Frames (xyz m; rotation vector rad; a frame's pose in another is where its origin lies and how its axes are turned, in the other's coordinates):
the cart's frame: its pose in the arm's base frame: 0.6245 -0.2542 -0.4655 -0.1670 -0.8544 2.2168
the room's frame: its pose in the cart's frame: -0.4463 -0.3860 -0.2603 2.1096 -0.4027 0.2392
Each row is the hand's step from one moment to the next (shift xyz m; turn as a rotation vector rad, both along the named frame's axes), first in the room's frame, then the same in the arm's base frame.
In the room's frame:
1: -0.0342 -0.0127 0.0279 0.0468 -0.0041 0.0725
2: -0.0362 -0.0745 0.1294 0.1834 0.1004 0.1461
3: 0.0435 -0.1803 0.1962 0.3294 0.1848 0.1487
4: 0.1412 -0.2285 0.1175 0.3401 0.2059 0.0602
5: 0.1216 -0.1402 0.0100 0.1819 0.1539 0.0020
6: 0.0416 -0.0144 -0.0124 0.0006 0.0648 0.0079
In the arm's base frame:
1: 0.0383 0.0061 -0.0246 0.0175 0.0799 0.0278
2: 0.0916 0.1034 -0.0673 0.0074 0.1658 0.1937
3: 0.0539 0.2399 -0.1116 -0.0637 0.2144 0.3387
4: -0.0792 0.2582 -0.1141 -0.1256 0.1482 0.3521
5: -0.1146 0.1335 -0.0599 -0.0753 0.0394 0.2226
6: -0.0404 0.0204 0.0067 0.0238 -0.0209 0.0571

